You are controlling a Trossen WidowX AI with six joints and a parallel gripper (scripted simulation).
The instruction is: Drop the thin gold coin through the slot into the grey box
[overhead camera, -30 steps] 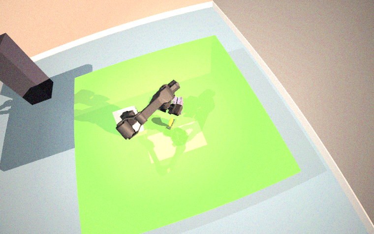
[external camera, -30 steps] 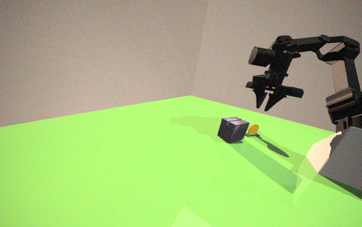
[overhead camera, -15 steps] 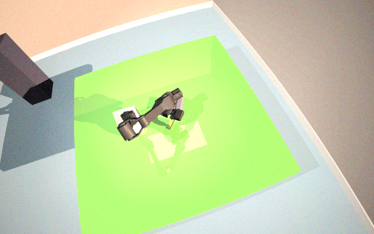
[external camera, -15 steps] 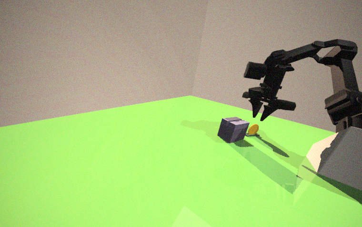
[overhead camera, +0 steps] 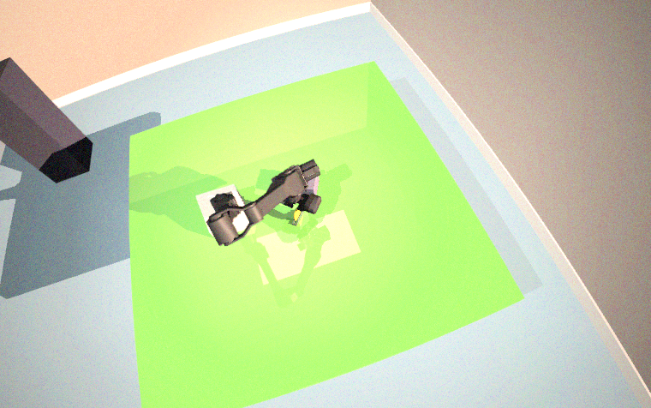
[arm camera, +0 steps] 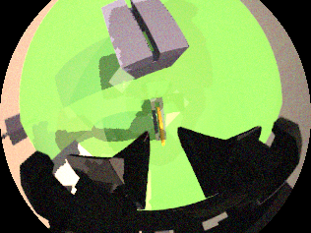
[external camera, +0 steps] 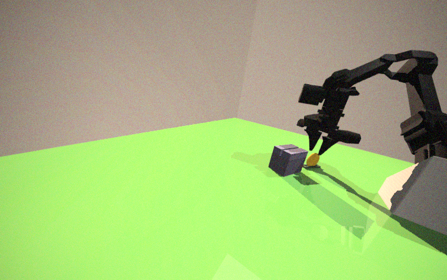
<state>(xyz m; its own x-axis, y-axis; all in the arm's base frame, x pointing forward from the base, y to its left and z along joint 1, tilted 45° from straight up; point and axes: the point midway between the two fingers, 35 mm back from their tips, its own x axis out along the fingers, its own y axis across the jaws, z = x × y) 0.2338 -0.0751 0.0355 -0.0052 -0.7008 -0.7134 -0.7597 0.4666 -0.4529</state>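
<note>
Right now my gripper tip is 3 cm above the gold coin.
</note>
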